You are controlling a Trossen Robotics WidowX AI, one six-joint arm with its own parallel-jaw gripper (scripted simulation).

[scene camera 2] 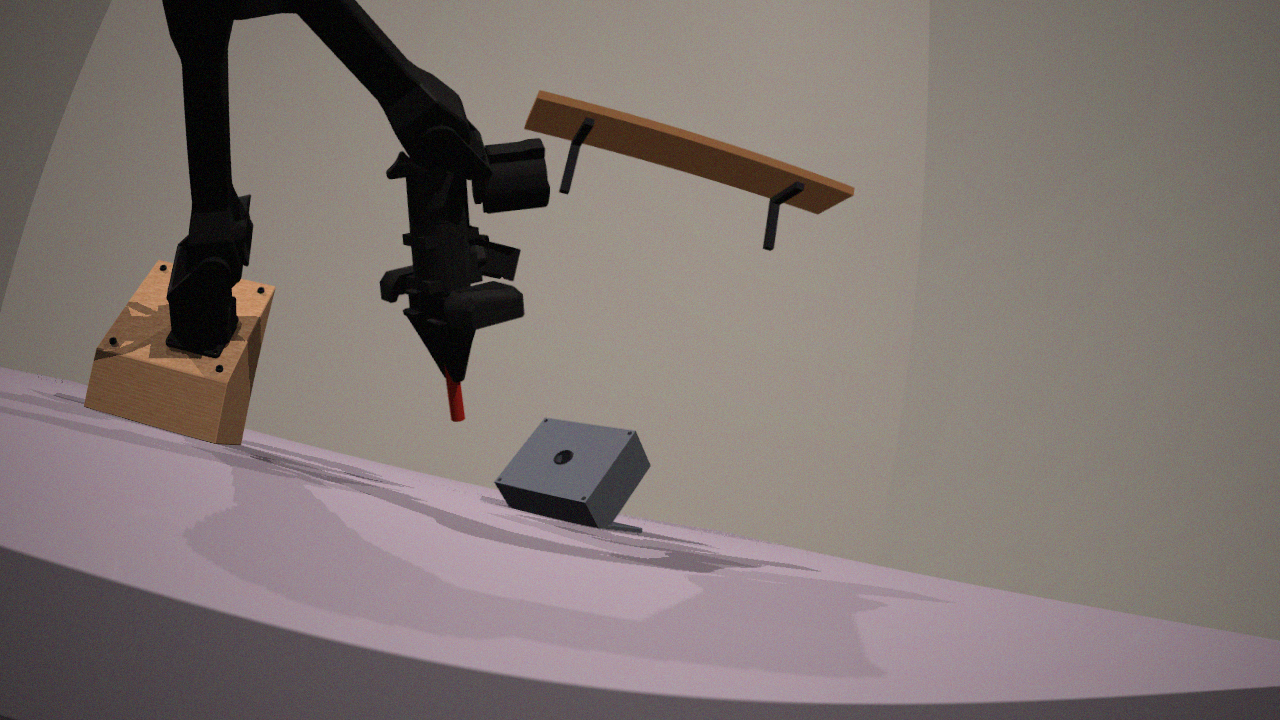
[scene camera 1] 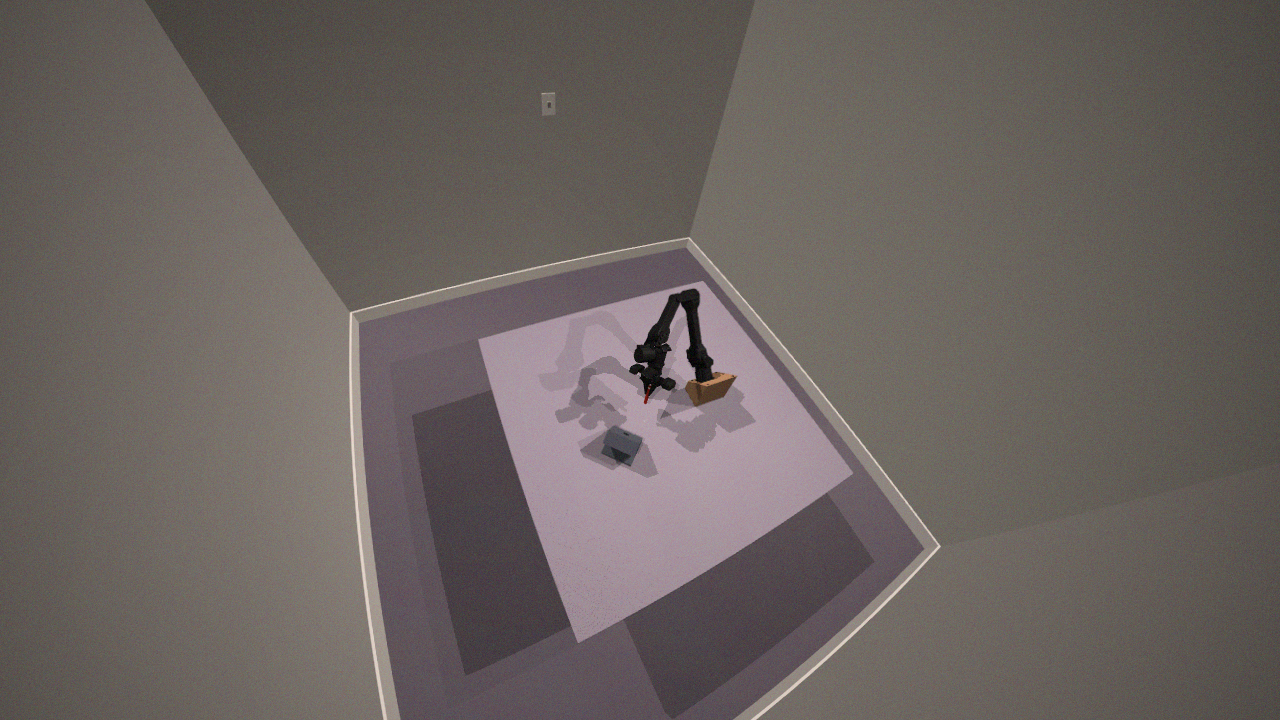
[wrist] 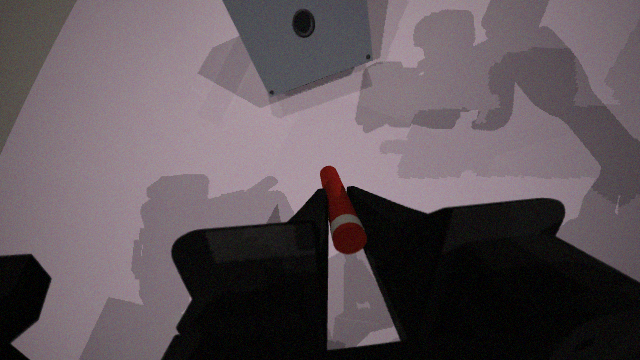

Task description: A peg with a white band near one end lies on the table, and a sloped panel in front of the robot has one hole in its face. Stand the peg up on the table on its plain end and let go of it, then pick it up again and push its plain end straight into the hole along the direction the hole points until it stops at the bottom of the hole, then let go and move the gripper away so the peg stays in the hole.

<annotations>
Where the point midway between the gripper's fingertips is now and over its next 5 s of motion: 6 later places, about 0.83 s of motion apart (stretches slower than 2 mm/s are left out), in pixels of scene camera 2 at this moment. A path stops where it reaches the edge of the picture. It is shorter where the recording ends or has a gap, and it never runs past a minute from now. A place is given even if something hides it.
My gripper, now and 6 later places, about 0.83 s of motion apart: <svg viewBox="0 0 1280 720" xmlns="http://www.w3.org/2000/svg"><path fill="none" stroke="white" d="M454 379L487 376L510 377L529 391L541 404L546 416L548 422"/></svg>
</annotations>
